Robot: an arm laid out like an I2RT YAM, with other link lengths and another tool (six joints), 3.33 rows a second.
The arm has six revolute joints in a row. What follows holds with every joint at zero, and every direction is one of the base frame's.
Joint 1 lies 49.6 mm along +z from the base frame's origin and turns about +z.
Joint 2 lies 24.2 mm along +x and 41.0 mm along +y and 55.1 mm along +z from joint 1 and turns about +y.
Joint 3 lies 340.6 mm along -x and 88.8 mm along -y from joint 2 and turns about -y.
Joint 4 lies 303.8 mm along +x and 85.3 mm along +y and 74.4 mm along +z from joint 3 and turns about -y.
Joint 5 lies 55.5 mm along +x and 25.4 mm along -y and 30.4 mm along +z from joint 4 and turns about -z.
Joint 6 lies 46.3 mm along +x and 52.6 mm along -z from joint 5 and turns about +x.
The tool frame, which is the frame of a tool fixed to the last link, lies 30.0 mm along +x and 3.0 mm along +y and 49.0 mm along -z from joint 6; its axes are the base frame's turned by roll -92.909, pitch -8.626 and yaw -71.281 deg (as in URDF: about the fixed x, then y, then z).
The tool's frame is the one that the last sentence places.
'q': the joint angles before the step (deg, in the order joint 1, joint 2, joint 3, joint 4, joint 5, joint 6). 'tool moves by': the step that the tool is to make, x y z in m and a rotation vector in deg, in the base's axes. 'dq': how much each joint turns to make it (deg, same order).
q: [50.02, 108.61, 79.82, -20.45, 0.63, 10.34]
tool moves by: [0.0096, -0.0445, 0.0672, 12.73, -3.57, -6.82]
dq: [-5.81, -11.43, -3.85, 4.28, -3.39, 5.10]
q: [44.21, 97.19, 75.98, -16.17, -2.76, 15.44]
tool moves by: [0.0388, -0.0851, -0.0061, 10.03, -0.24, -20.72]
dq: [-13.08, -7.35, -11.03, 10.32, 2.02, 10.72]
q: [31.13, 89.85, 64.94, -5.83, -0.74, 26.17]
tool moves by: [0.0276, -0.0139, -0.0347, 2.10, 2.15, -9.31]
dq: [-3.42, 3.88, -2.55, 5.49, 3.55, 5.52]
